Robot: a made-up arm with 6 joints. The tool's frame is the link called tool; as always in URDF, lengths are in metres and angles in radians. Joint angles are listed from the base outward.
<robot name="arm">
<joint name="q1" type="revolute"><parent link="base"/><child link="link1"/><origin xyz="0.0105 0.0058 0.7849" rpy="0 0 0"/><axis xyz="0 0 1"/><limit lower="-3" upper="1.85"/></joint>
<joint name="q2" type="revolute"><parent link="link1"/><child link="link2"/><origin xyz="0.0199 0.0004 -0.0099" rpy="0 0 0"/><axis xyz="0 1 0"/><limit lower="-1.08" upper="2.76"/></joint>
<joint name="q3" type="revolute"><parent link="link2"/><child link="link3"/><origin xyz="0.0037 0.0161 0.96" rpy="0 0 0"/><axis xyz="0 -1 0"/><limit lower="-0.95" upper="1.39"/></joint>
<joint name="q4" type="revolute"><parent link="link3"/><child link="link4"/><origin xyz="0.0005 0.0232 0.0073" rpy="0 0 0"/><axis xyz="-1 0 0"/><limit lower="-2.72" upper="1.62"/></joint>
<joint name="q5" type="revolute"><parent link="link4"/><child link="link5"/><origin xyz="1.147 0.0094 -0.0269" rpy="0 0 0"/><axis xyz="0 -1 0"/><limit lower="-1.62" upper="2.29"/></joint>
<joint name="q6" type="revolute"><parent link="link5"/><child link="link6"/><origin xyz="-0.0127 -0.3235 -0.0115" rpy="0 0 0"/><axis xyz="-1 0 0"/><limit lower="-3.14" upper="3.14"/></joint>
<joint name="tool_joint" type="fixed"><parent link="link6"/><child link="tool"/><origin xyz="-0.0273 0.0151 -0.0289" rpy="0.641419 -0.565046 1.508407"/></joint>
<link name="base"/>
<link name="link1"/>
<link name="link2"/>
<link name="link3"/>
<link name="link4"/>
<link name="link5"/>
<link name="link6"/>
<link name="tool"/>
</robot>
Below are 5 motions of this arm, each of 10 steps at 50 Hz.
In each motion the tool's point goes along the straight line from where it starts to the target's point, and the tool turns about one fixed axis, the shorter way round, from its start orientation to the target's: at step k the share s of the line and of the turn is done. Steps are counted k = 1, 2, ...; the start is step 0. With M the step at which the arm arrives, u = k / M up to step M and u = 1 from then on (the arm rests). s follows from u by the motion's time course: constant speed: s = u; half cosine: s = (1 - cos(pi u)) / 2; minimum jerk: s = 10 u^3 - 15 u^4 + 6 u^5.
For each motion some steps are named. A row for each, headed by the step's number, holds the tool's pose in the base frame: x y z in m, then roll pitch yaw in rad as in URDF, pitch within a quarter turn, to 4 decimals.
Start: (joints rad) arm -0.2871 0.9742 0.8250 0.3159 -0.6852 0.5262
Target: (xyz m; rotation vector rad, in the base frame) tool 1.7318 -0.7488 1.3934 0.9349 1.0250 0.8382
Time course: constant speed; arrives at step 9
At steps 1, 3, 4, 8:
1: 1.7560 -0.7884 1.2393 1.4181 0.3245 1.2624
3: 1.7500 -0.7785 1.2778 1.3948 0.3245 1.2592
4: 1.7469 -0.7736 1.2971 1.3831 0.3244 1.2576
8: 1.7348 -0.7538 1.3741 1.3366 0.3241 1.2512

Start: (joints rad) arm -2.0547 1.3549 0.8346 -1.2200 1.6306 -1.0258
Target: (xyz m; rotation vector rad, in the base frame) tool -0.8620 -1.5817 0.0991 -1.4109 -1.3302 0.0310
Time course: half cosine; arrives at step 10
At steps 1, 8, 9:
1: -0.8366 -1.6145 0.1545 -2.1788 -0.5025 1.0879
8: -0.8595 -1.5849 0.1045 -2.0628 -0.6571 1.0932
9: -0.8614 -1.5825 0.1005 -2.0529 -0.6696 1.0927

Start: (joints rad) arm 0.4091 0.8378 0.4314 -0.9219 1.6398 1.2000
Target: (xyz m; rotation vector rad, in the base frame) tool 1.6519 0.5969 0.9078 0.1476 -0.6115 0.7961
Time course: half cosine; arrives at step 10
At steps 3, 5, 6, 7, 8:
3: 1.6277 0.5853 0.7199 -0.0668 -0.4581 0.8727
5: 1.6366 0.5896 0.7894 -0.0867 -0.5111 0.8671
6: 1.6413 0.5919 0.8260 -0.0972 -0.5389 0.8646
7: 1.6456 0.5939 0.8590 -0.1068 -0.5641 0.8626
8: 1.6490 0.5955 0.8852 -0.1145 -0.5841 0.8612

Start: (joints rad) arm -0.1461 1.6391 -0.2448 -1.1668 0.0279 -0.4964
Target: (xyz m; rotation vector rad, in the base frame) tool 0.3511 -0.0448 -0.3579 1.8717 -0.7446 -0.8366
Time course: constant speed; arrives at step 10
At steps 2, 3, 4, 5, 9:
2: 0.3693 -0.0633 -0.2817 1.9602 0.2674 -0.8530
3: 0.3671 -0.0610 -0.2912 1.9564 0.2641 -0.8619
4: 0.3648 -0.0587 -0.3007 1.9526 0.2608 -0.8709
5: 0.3625 -0.0564 -0.3103 1.9488 0.2575 -0.8798
9: 0.3534 -0.0471 -0.3484 1.9340 0.2438 -0.9153

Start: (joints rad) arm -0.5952 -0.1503 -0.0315 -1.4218 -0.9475 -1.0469
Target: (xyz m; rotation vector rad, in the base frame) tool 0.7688 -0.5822 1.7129 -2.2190 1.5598 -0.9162
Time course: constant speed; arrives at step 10
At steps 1, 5, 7, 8, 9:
1: 0.8448 -0.5667 1.5998 -2.5857 -0.1595 -1.1873
5: 0.8110 -0.5736 1.6501 -2.5565 -0.2425 -1.2518
7: 0.7941 -0.5770 1.6752 -2.5395 -0.2833 -1.2856
8: 0.7857 -0.5788 1.6878 -2.5305 -0.3035 -1.3029
9: 0.7772 -0.5805 1.7003 -2.5210 -0.3235 -1.3204

